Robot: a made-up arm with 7 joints.
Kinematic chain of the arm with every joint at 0, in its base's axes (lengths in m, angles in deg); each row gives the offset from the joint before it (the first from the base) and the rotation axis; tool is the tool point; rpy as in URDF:
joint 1: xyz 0 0 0.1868 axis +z
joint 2: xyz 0 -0.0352 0.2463 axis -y
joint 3: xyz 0 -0.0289 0.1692 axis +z
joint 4: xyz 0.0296 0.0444 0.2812 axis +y
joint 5: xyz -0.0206 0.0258 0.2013 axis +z
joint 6: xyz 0 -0.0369 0.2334 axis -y
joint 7: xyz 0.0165 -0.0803 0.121 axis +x
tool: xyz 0 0 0 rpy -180 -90 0
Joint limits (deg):
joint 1: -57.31..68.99
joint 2: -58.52..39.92
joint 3: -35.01..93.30
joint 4: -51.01..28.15
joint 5: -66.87..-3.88
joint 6: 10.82..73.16
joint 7: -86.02..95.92
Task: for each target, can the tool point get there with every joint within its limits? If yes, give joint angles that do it. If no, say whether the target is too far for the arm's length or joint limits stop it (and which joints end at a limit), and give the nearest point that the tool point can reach.
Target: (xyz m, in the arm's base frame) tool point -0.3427 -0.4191 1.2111
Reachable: yes | joints 38.87 13.30 7.24 -29.08 -39.35 19.79 55.23
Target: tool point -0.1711 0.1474 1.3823
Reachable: yes | joints -32.67 3.60 -17.29 -6.31 -46.22 45.38 -1.57
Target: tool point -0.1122 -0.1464 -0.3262
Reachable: no: joint limits stop it (at a limit: joint 2, joint 4, joint 6) | nearest point -0.4575 -0.5970 0.6052 | short by 1.091 m
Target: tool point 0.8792 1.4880 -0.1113
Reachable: no: too far | nearest point 0.4876 0.8252 0.7073 | short by 1.124 m
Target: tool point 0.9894 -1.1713 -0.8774
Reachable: no: too far | nearest point 0.6182 -0.7318 0.7070 | short by 1.686 m
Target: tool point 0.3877 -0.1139 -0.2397
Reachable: no: joint limits stop it (at a limit: joint 2, joint 3, joint 4, joint 5, joint 6) | nearest point 0.7368 -0.2165 0.7165 | short by 1.023 m
